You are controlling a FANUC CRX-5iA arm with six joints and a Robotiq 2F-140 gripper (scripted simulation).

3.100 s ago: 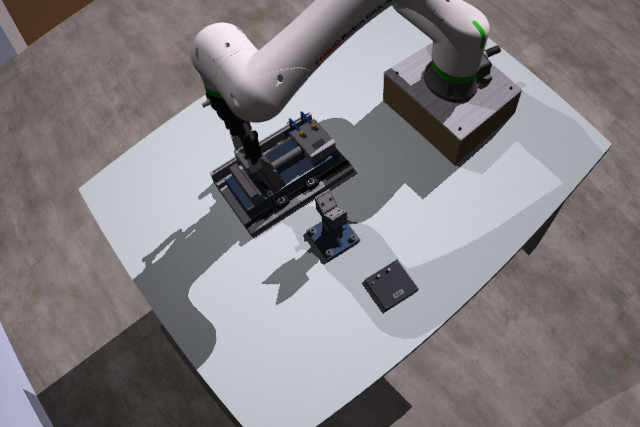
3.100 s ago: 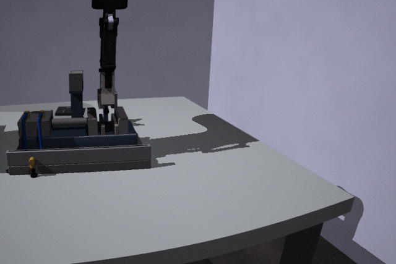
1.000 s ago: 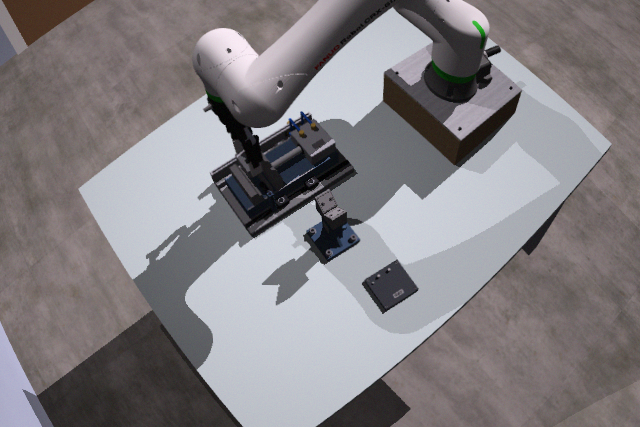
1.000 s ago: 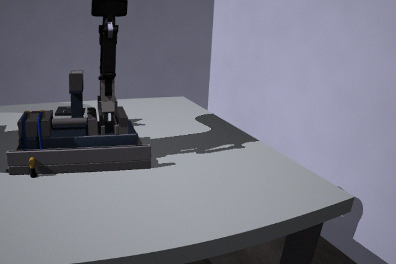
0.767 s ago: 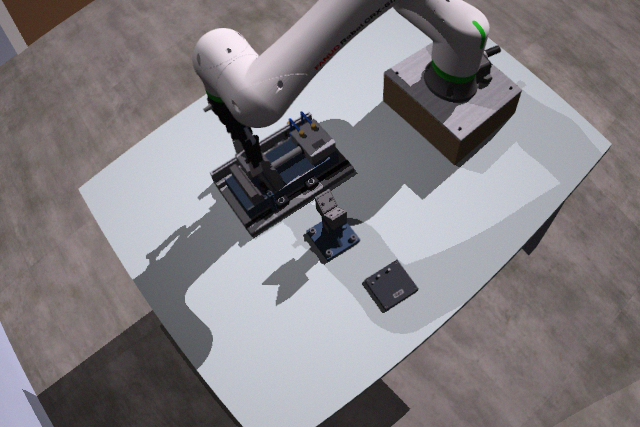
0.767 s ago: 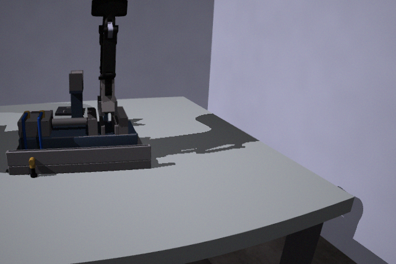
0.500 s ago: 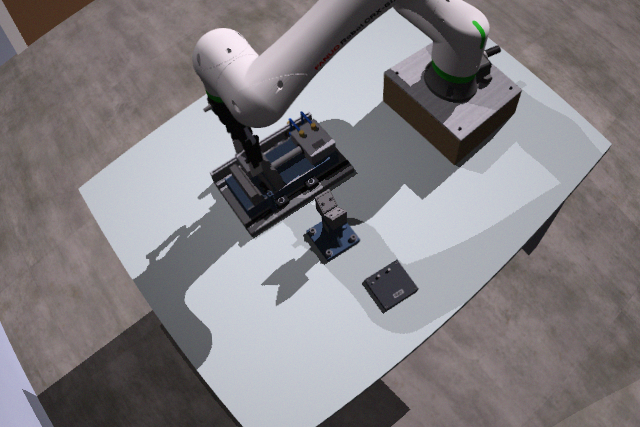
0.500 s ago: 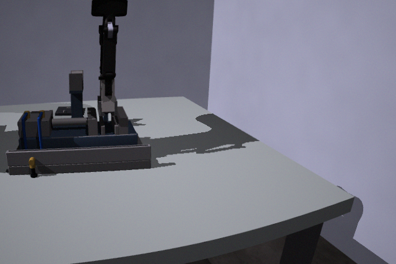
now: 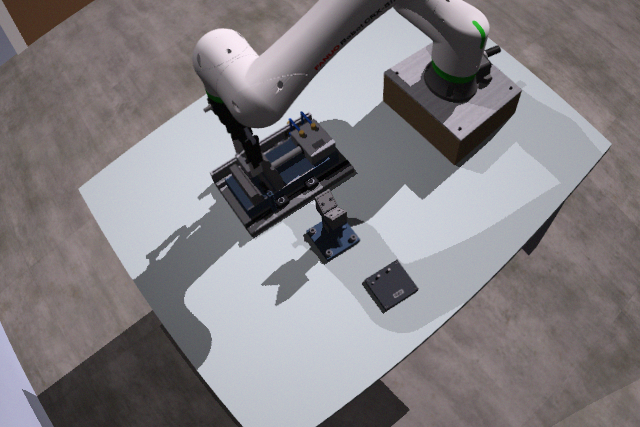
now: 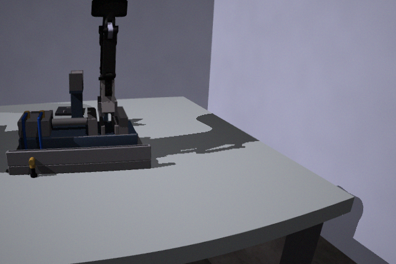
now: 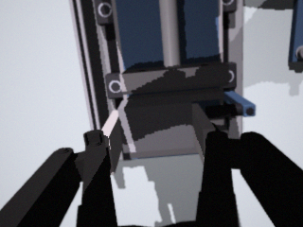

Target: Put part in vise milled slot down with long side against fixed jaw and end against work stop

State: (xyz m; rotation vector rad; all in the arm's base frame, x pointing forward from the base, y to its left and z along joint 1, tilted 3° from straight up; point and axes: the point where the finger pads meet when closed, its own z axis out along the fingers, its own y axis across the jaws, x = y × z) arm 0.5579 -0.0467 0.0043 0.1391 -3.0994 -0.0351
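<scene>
Now: the fixed jaw 3 cm ahead of my hand, 2 cm to the left of it and 6 cm below it. From my hand the other things lie so: moving jaw 3 cm behind, 2 cm to the left, 6 cm below; part 3 cm below; black work stop 7 cm to the left, 5 cm below.
</scene>
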